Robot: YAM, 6 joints.
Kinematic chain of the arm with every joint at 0, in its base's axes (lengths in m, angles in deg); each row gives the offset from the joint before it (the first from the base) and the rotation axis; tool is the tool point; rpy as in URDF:
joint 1: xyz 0 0 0.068 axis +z
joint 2: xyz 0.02 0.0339 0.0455 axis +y
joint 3: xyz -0.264 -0.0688 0 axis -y
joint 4: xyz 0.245 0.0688 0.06 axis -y
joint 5: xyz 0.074 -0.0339 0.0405 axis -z
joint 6: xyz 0.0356 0 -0.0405 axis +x
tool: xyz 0 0 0 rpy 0 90 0
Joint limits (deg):
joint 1: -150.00..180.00
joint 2: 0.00..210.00
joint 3: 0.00..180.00
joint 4: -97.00..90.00
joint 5: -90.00..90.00
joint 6: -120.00..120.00
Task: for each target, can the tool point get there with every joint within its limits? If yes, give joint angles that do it. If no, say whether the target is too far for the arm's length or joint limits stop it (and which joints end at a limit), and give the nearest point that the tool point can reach.
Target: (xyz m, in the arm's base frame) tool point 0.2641 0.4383 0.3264
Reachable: yes | joints 58.33 139.29 154.78 -64.59 -8.64 3.89
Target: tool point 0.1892 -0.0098 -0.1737
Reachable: yes | joints -7.83 178.62 75.36 -53.74 -26.78 -43.69
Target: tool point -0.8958 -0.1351 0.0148
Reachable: no: too far | nearest point -0.6386 -0.0150 0.0438 | short by 0.285 m
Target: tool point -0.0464 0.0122 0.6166
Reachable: yes | joints 30.02 49.31 95.47 49.49 -71.88 -92.62
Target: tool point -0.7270 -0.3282 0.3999
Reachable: no: too far | nearest point -0.5298 -0.2927 0.3301 | short by 0.212 m
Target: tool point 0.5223 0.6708 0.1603
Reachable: no: too far | nearest point 0.3962 0.5088 0.1487 | short by 0.206 m
